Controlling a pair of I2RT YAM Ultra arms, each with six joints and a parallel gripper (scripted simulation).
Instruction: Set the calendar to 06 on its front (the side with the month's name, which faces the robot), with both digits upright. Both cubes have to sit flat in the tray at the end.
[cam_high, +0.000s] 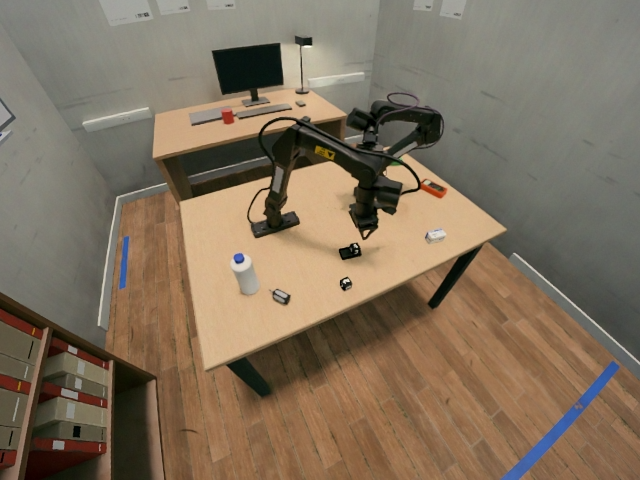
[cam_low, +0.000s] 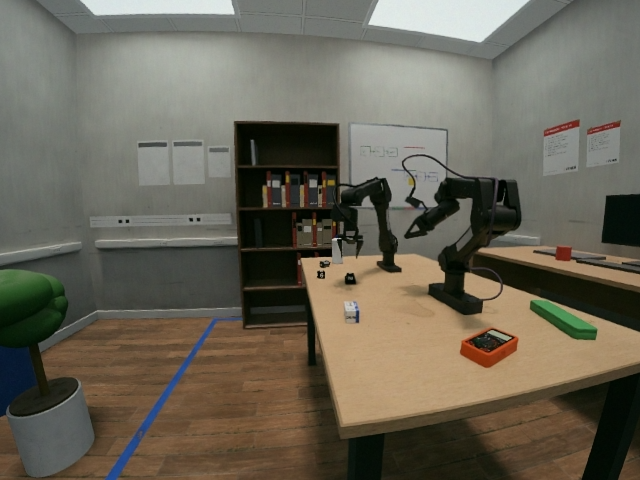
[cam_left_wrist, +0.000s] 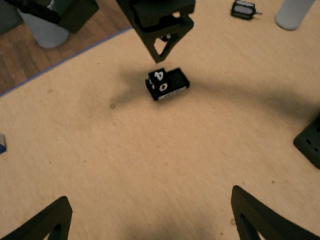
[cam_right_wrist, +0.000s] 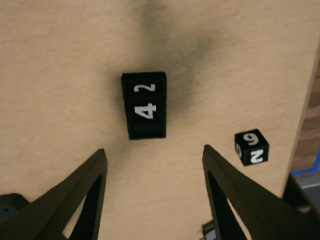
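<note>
Right now my right hand is 11 cm above the black calendar tray, 3 cm to the left of it and 1 cm past it. The rest, counted from my right hand: orange meter 56 cm to the left, 16 cm behind, 10 cm below.
</note>
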